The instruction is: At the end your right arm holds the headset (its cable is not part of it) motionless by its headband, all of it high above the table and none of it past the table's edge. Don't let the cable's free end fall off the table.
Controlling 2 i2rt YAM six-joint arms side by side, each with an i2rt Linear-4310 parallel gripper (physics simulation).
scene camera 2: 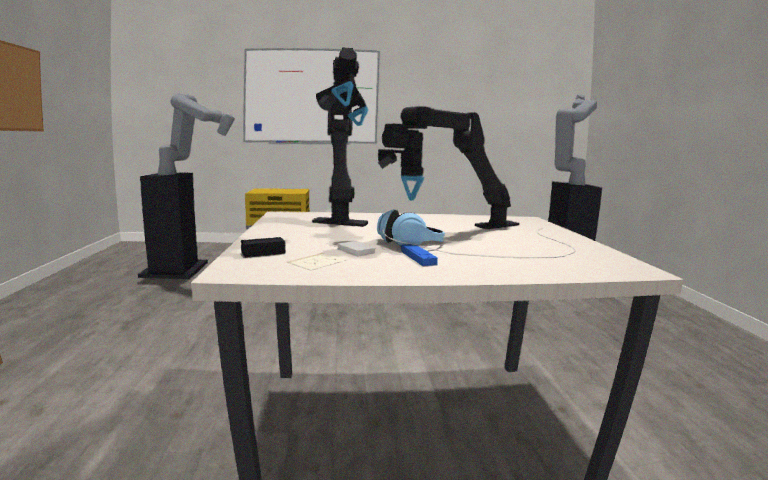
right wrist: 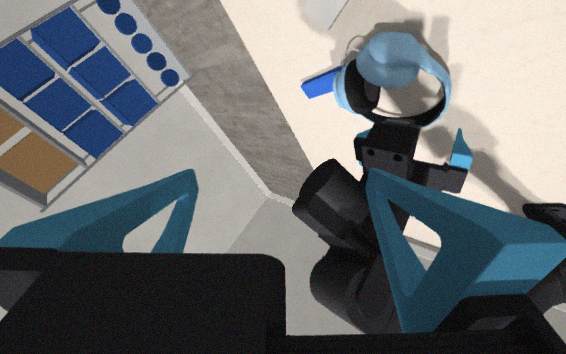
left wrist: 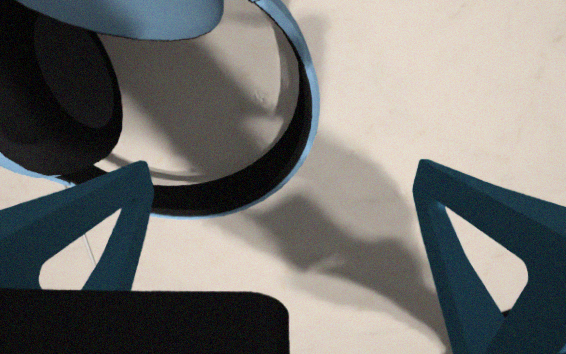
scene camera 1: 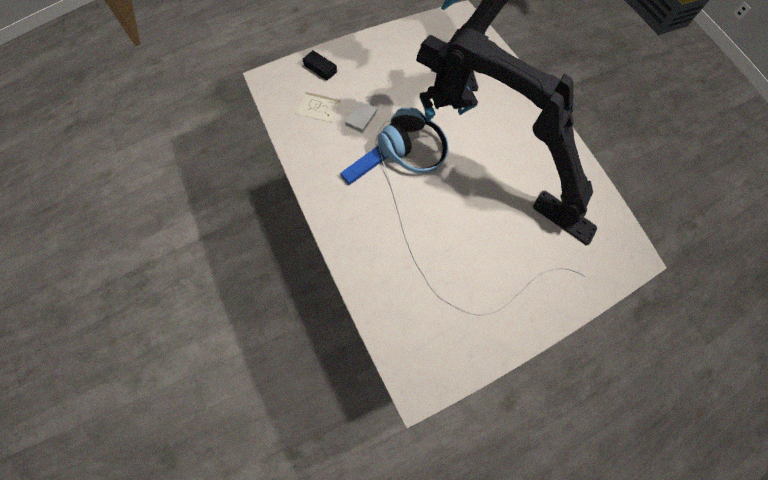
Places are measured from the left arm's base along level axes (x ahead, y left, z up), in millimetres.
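Where they show: left gripper, between the fingertips: [scene camera 2: 411, 199] [right wrist: 421, 126] [left wrist: 283, 175] [scene camera 1: 443, 116]; right gripper, between the fingertips: [scene camera 2: 353, 115] [right wrist: 282, 178]; left arm's base, origin of its link: [scene camera 2: 497, 225] [right wrist: 560, 231] [scene camera 1: 564, 218]; right arm's base, origin of its link: [scene camera 2: 340, 222].
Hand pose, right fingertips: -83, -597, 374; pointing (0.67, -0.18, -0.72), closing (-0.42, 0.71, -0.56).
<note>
Things, the pixels of their centre, and the offset from my right fingertips, as dx, dy, dz. "spot": a spot on its surface instead. Level surfaces: height alone.
- light-blue headset, middle of its body: [left wrist: 152, 97] [right wrist: 391, 92] [scene camera 1: 415, 141] [scene camera 2: 412, 230] +169, +116, -334
- table, height of its surface: dz -374
- thin cable, a spot on its surface: [scene camera 1: 404, 234] [scene camera 2: 501, 256] spot: +407, +245, -371
- blue block, middle of its body: [right wrist: 326, 83] [scene camera 2: 418, 254] [scene camera 1: 364, 164] +305, +34, -364
- grey box, middle of its body: [scene camera 2: 356, 248] [scene camera 1: 361, 116] +172, -77, -366
- paper note, middle of its body: [scene camera 2: 317, 260] [scene camera 1: 318, 106] +217, -214, -373
- black box, middle of its body: [scene camera 2: 263, 246] [scene camera 1: 319, 65] +89, -313, -356
The light-blue headset [scene camera 1: 393, 141] [scene camera 2: 408, 229] [right wrist: 387, 60] lies on the table [scene camera 1: 368, 254] [scene camera 2: 509, 277], its black-lined headband [left wrist: 313, 100] curving away from the ear cups. My left gripper [scene camera 1: 448, 112] [scene camera 2: 411, 198] [left wrist: 283, 175] is open and empty above the table, over the headband side, with a gap below its tips; in its wrist view one fingertip overlaps the band. My right gripper [scene camera 2: 352, 105] [right wrist: 282, 178] is open and empty, high up and away from the headset. The thin cable [scene camera 1: 404, 234] [scene camera 2: 492, 256] runs across the table to its free end [scene camera 1: 583, 276], which lies on it.
A blue block [scene camera 1: 361, 166] [scene camera 2: 419, 255] [right wrist: 321, 83] lies against or partly under an ear cup. A grey box [scene camera 1: 361, 117] [scene camera 2: 356, 247], a paper note [scene camera 1: 318, 107] [scene camera 2: 317, 261] and a black box [scene camera 1: 320, 65] [scene camera 2: 262, 246] lie nearby.
</note>
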